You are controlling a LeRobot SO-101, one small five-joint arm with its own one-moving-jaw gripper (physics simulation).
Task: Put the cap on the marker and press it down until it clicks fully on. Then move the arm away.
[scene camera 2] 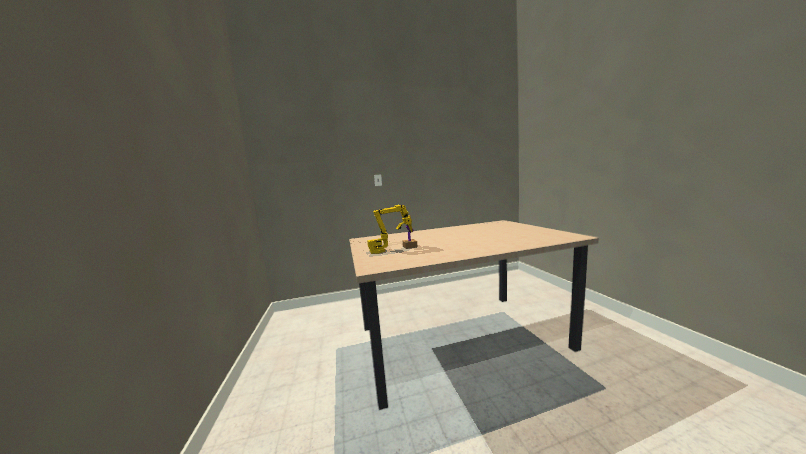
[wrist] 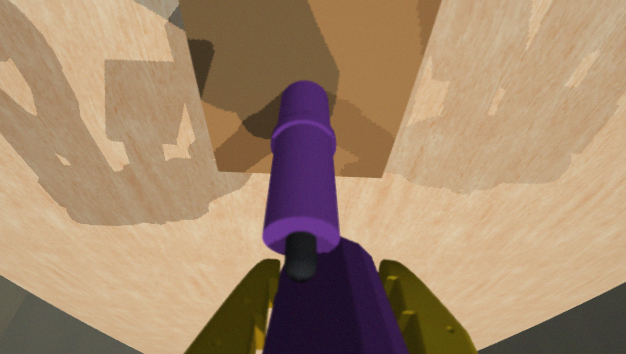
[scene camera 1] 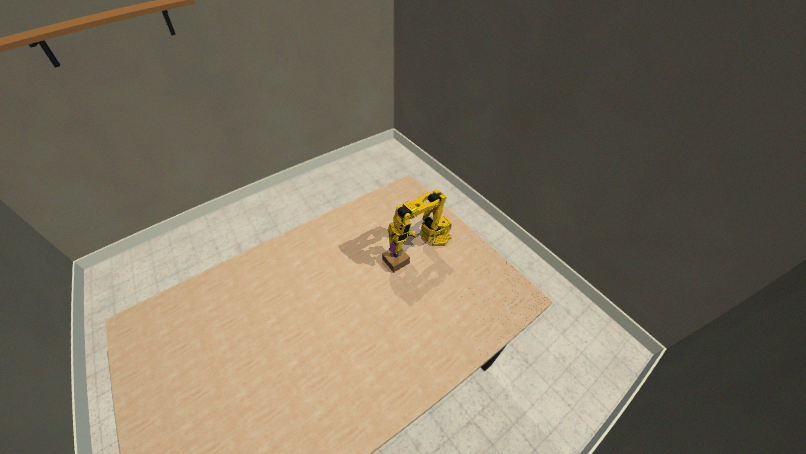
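Seen in the pictures: hand at its tool point: (scene camera 2: 411,231) (wrist: 279,277) (scene camera 1: 391,246); arm's base at its link origin: (scene camera 2: 380,250) (scene camera 1: 432,238).
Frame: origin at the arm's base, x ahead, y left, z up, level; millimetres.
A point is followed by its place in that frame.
The purple marker (wrist: 304,175) @(y 5, x 180, z 82 mm) (scene camera 2: 409,234) @(y -3, x 188, z 79 mm) stands upright in a brown block (scene camera 1: 396,261) @(y 29, x 202, z 37 mm) (scene camera 2: 410,244) @(y -32, x 182, z 23 mm) (wrist: 370,60) @(y 26, x 171, z 37 mm). Its black tip (wrist: 301,257) @(y 5, x 185, z 99 mm) points up and shows in the wrist view. The dark purple cap (wrist: 335,305) @(y 11, x 184, z 108 mm) (scene camera 1: 393,247) @(y 19, x 209, z 115 mm) is between the jaws of my gripper (wrist: 330,280) @(y 0, x 204, z 95 mm), which is shut on it. The cap is beside and partly behind the black tip in the wrist view, and the tip is drawn in front of the cap's left edge. The cap's open end is hidden. In the scene views the cap and marker are too small to tell how they meet.
The block stands on the wooden table (scene camera 1: 270,338) @(y 25, x 708, z 0 mm) (scene camera 2: 479,239) @(y -53, x 639, z 0 mm) (wrist: 125,260) @(y -173, x 402, z 0 mm), in front of the yellow arm's base (scene camera 1: 437,231) @(y 15, x -4, z 55 mm) (scene camera 2: 377,245) @(y -21, x -17, z 40 mm). The arm's shadows lie on the table around the block. A wooden rail (scene camera 1: 95,22) is on the wall.
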